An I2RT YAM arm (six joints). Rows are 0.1 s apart.
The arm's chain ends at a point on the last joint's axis. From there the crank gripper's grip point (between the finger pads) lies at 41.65 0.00 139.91 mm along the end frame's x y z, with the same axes.
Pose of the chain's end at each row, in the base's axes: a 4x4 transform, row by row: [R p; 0 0 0 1], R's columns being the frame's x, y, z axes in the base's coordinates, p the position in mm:
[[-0.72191 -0.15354 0.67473 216.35], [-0.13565 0.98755 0.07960 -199.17], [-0.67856 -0.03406 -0.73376 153.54], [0 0 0 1]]
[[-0.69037 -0.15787 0.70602 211.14], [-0.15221 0.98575 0.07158 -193.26], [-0.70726 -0.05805 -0.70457 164.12], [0 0 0 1]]
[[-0.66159 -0.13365 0.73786 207.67], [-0.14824 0.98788 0.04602 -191.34], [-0.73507 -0.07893 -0.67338 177.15], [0 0 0 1]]
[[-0.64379 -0.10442 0.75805 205.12], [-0.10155 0.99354 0.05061 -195.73], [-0.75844 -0.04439 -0.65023 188.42], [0 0 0 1]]
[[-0.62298 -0.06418 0.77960 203.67], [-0.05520 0.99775 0.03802 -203.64], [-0.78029 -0.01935 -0.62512 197.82], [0 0 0 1]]
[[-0.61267 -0.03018 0.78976 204.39], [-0.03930 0.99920 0.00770 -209.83], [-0.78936 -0.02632 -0.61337 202.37], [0 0 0 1]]
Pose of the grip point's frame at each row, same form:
[[-0.72191 -0.15354 0.67473 280.68], [-0.13565 0.98755 0.07960 -193.68], [-0.67856 -0.03406 -0.73376 22.62], [0 0 0 1]]
[[-0.69037 -0.15787 0.70602 281.17], [-0.15221 0.98575 0.07158 -189.58], [-0.70726 -0.05805 -0.70457 36.09], [0 0 0 1]]
[[-0.66159 -0.13365 0.73786 283.35], [-0.14824 0.98788 0.04602 -191.08], [-0.73507 -0.07893 -0.67338 52.32], [0 0 0 1]]
[[-0.64379 -0.10442 0.75805 284.36], [-0.10155 0.99354 0.05061 -192.88], [-0.75844 -0.04439 -0.65023 65.86], [0 0 0 1]]
[[-0.62298 -0.06418 0.77960 286.80], [-0.05520 0.99775 0.03802 -200.62], [-0.78029 -0.01935 -0.62512 77.86], [0 0 0 1]]
[[-0.61267 -0.03018 0.78976 289.37], [-0.03930 0.99920 0.00770 -210.39], [-0.78936 -0.02632 -0.61337 83.68], [0 0 0 1]]

